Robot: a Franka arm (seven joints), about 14 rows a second.
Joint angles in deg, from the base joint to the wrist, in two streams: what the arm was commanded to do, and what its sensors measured. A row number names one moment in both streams.
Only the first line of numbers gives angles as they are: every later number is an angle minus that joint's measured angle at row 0.
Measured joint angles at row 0:
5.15, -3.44, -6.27, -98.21, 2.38, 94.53, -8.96
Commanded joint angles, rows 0 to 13:
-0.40, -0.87, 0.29, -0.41, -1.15, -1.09, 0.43
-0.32, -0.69, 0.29, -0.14, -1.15, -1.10, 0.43
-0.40, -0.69, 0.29, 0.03, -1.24, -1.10, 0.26
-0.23, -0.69, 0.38, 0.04, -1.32, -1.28, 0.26
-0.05, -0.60, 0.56, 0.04, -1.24, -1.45, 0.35
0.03, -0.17, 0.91, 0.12, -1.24, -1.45, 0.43
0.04, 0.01, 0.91, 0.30, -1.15, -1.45, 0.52
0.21, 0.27, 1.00, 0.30, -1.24, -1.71, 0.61
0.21, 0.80, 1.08, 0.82, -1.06, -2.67, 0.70
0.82, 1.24, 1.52, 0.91, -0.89, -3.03, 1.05
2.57, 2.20, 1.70, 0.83, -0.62, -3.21, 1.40
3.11, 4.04, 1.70, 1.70, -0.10, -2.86, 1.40
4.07, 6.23, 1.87, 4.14, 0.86, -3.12, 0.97
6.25, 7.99, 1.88, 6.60, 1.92, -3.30, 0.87
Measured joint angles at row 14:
3.29, 3.35, 1.89, 0.77, 0.42, -2.18, 0.02
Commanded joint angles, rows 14 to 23:
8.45, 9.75, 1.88, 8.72, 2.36, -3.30, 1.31
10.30, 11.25, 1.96, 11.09, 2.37, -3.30, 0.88
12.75, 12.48, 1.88, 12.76, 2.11, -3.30, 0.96
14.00, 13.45, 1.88, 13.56, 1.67, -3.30, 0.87
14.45, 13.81, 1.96, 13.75, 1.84, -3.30, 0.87
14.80, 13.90, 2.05, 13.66, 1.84, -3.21, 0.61
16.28, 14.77, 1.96, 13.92, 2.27, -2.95, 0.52
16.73, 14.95, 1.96, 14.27, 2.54, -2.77, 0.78
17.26, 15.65, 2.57, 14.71, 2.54, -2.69, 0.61
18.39, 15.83, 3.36, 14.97, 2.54, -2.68, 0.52
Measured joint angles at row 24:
16.64, 14.11, 2.72, 12.28, 1.68, -2.12, 0.40
